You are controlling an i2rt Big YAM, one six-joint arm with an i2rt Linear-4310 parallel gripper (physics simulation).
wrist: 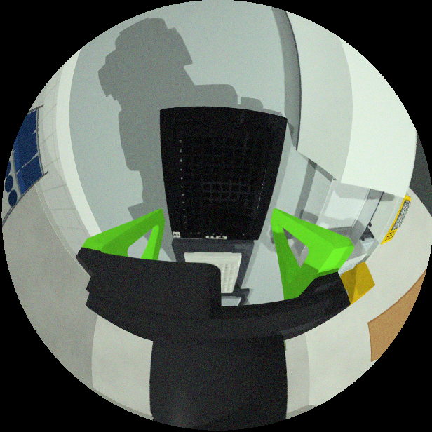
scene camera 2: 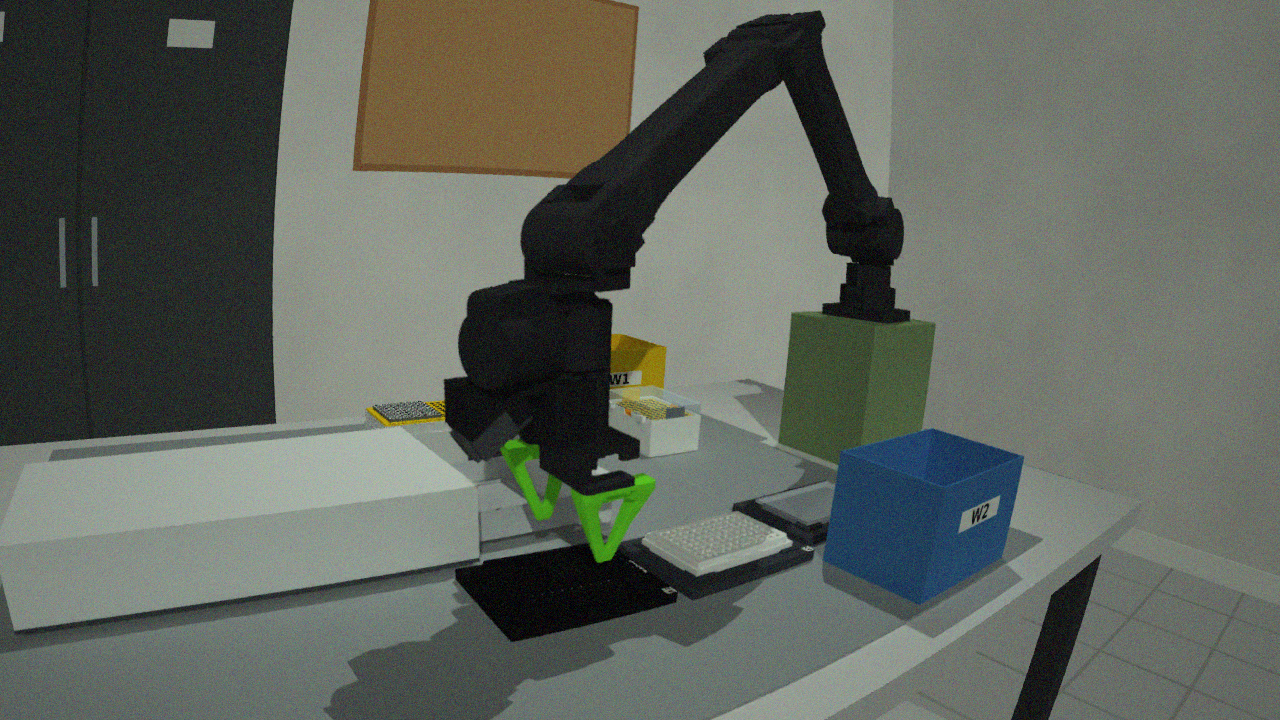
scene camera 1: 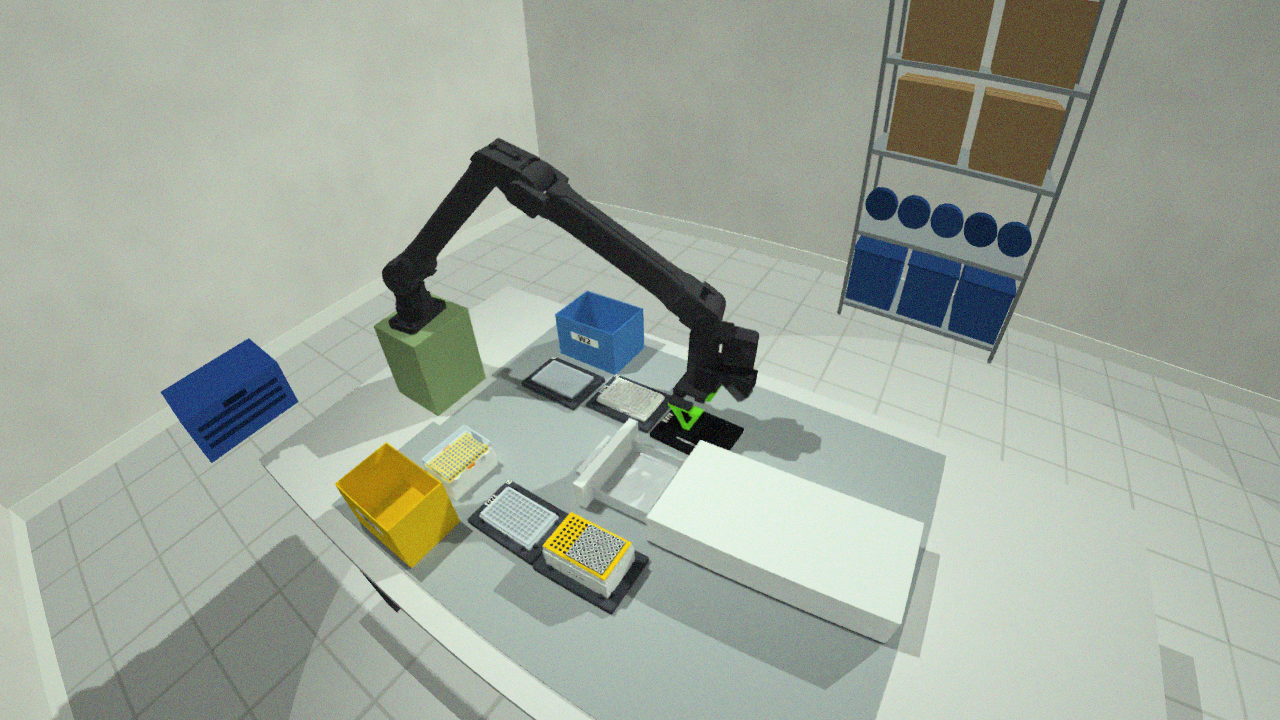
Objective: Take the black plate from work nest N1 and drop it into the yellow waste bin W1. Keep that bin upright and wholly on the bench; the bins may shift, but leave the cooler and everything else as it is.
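Where they show: gripper, fingertip midpoint: (scene camera 2: 572, 539) (scene camera 1: 696, 414); arm's base, origin of the base link: (scene camera 2: 866, 317) (scene camera 1: 418, 316).
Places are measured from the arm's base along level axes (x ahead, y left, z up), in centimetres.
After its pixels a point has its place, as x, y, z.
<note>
The black plate (scene camera 1: 713, 435) @[68.4, 8.8, -18.3] (scene camera 2: 563, 595) @[67.5, 13.2, -18.1] (wrist: 220, 165) lies flat in the dark work nest N1 (wrist: 216, 237); black on black, its edges are hard to tell from the nest. My gripper (scene camera 1: 699, 411) @[64.1, 10.1, -14.9] (scene camera 2: 573, 538) @[64.1, 10.1, -14.9] (wrist: 217, 214) is open and empty, pointing down. Its green fingers are above the labelled end of the nest, spread across its width, with the tips above the plate. The yellow waste bin W1 (scene camera 1: 402, 514) @[20.0, -35.0, -20.0] (scene camera 2: 651, 360) @[17.1, -28.3, -10.4] (wrist: 357, 282) stands upright near the bench edge, partly hidden by the arm in scene camera 2.
The large white box (scene camera 1: 787, 528) @[88.5, -12.5, -12.1] (scene camera 2: 241, 510) @[90.1, -2.7, -12.1] (wrist: 320, 95) with its open drawer (scene camera 1: 613, 461) @[53.4, -7.2, -16.2] is beside N1. A nest with a white plate (scene camera 1: 631, 398) @[47.8, 12.5, -18.3] (scene camera 2: 716, 541) @[48.7, 13.6, -17.9] (wrist: 227, 270) adjoins N1. Blue bin W2 (scene camera 1: 599, 335) @[35.6, 21.2, -10.0] (scene camera 2: 913, 528) @[40.9, 30.9, -13.3] stands beyond. A clear tip box (scene camera 1: 458, 461) @[27.1, -22.2, -13.5] is beside W1.
</note>
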